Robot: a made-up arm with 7 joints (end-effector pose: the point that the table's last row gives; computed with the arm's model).
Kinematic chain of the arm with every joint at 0, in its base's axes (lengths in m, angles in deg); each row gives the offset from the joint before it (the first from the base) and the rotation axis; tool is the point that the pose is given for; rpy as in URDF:
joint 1: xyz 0 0 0.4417 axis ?
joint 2: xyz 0 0 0 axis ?
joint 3: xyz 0 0 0.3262 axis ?
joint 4: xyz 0.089 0 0 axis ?
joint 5: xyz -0.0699 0 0.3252 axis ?
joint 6: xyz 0 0 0 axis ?
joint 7: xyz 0.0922 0 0 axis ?
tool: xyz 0 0 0 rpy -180 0 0
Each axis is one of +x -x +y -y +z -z.
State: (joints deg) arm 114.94 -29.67 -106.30 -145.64 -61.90 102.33 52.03
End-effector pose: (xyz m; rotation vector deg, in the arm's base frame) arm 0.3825 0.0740 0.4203 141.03 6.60 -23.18
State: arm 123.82 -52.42 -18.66 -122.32 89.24 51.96 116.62
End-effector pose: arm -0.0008 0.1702 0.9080 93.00 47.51 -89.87
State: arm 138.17 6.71 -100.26 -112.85 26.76 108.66 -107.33
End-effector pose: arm 0.3851 0.3211 0.7067 -61.39 -150.97 -12.33
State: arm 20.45 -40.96 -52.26 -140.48 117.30 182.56 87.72
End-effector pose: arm 0.1359 -0.2684 0.5981 65.74 92.34 29.47
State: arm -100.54 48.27 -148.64 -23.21 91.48 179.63 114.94
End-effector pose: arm -0.0692 -0.3600 1.0106 -7.32 -37.75 128.26
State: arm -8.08 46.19 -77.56 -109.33 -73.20 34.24 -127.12
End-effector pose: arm 0.1299 -0.4887 0.5922 -54.50 22.91 82.09
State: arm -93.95 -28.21 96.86 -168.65 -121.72 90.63 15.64
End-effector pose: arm 0.2363 -0.0232 0.3667 30.59 56.90 -39.48
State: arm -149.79 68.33 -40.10 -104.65 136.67 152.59 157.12
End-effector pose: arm -0.4596 0.1155 0.2472 111.82 -108.33 -40.13
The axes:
joint 1: +z
joint 2: +y
joint 3: +z
joint 4: -y
joint 5: +z
joint 6: -y
joint 7: -z

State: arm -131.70 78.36 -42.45 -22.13 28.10 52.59 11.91
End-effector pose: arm -0.5786 -0.4554 0.4070 -21.64 140.20 37.07
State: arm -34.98 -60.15 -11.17 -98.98 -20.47 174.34 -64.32
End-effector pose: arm -0.1554 0.0423 1.0375 47.37 6.76 54.64
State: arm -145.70 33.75 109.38 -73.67 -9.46 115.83 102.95
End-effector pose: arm 0.0941 -0.4469 0.9822 -30.97 125.17 -38.93
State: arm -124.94 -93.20 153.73 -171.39 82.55 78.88 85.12
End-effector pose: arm 0.0170 -0.1166 0.2428 -29.64 -106.85 -39.15
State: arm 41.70 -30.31 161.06 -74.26 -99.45 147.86 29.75
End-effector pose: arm -0.5076 -0.3613 0.6387 61.16 -78.23 -69.01
